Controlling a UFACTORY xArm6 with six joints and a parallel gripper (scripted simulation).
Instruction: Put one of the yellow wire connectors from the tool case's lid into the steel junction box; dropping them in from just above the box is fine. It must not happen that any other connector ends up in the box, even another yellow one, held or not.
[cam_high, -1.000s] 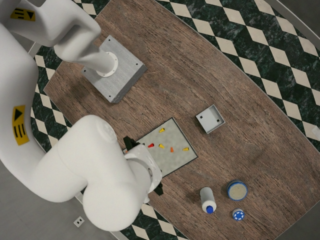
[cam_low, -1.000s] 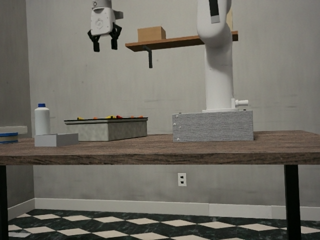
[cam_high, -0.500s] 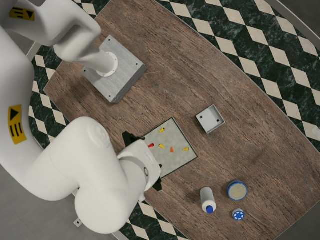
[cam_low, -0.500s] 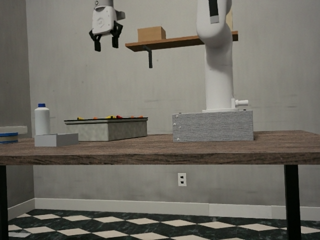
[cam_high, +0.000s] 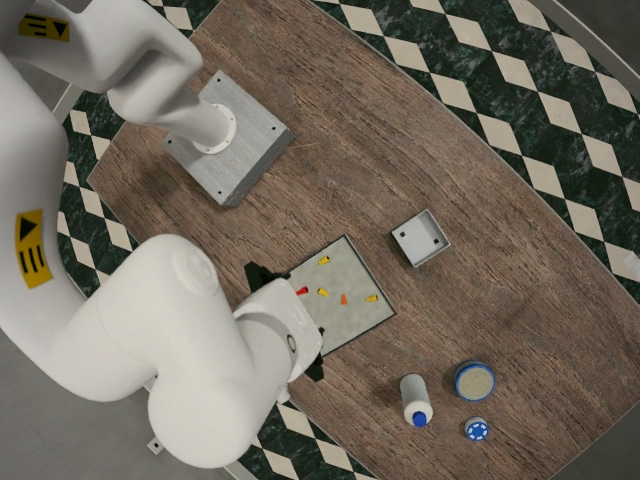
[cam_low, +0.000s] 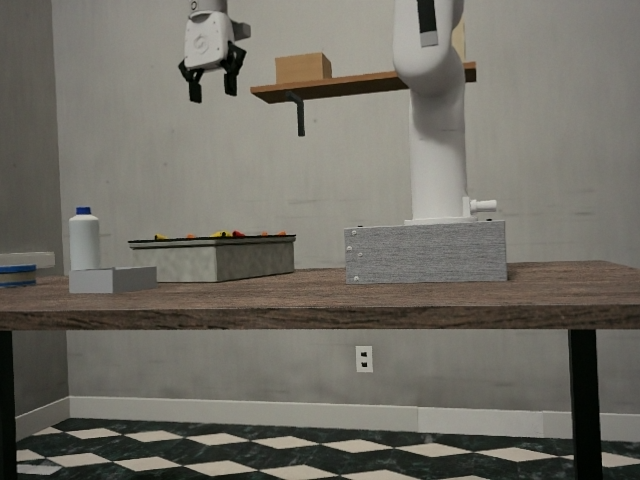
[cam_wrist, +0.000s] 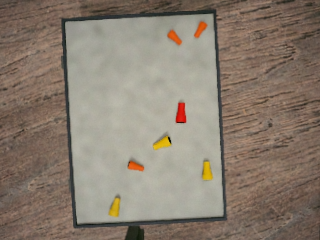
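My hand is 4 cm short of the tool case, 8 cm to the left of it and 32 cm above it. From my hand the other things lie so: red connector: 2 cm behind, 7 cm to the right, 29 cm below; yellow wire connector: 3 cm behind, 2 cm to the left, 29 cm below.
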